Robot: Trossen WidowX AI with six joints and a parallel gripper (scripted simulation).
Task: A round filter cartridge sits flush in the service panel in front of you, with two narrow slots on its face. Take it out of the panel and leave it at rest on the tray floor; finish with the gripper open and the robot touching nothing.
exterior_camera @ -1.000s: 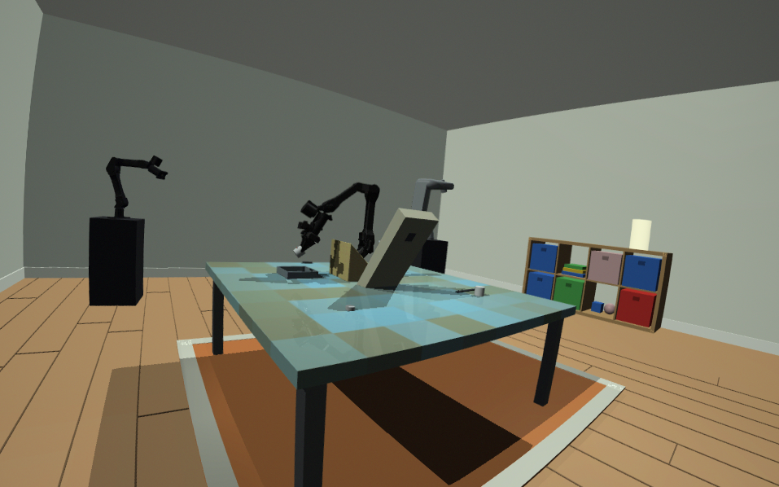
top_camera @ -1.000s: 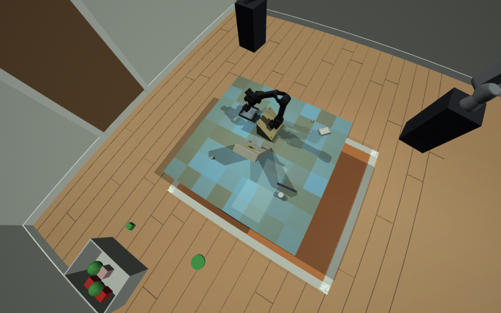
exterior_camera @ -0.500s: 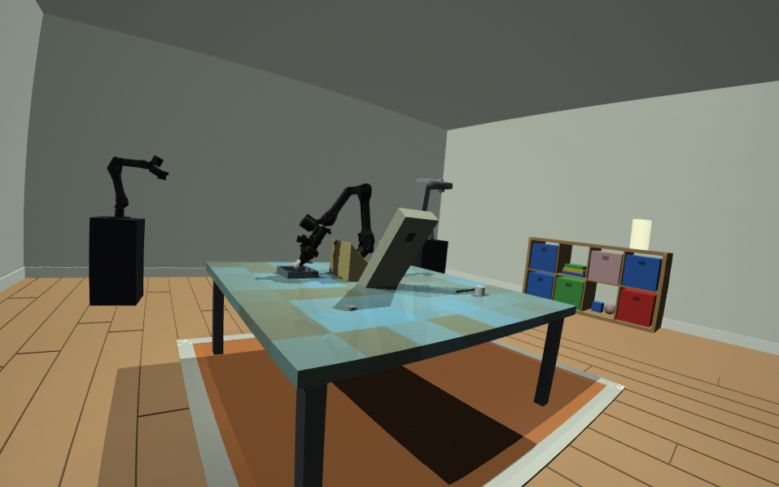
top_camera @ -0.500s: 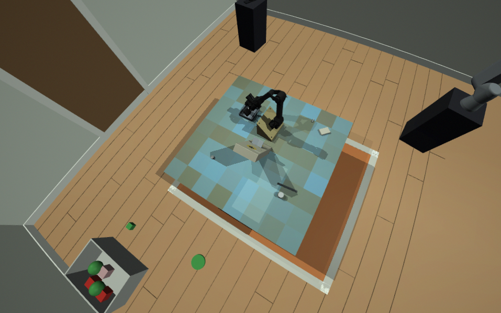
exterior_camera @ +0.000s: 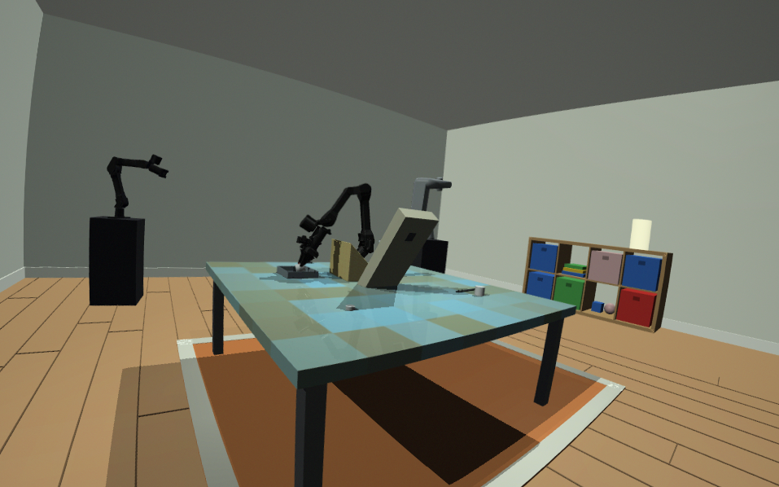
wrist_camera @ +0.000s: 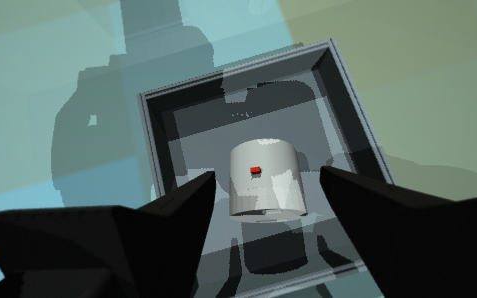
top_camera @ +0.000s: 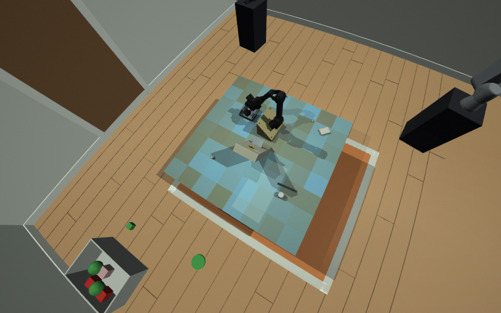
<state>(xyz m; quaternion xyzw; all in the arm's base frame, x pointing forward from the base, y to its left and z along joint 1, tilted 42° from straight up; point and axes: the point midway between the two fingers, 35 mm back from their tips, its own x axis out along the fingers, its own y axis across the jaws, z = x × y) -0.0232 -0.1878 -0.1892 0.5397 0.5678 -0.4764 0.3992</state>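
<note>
My gripper tip is 10 mm to the right of the round grey filter cartridge and 10 mm above it. The rest, counted from my gripper tip: service panel 340 mm ahead, 330 mm to the left, 140 mm above.
</note>
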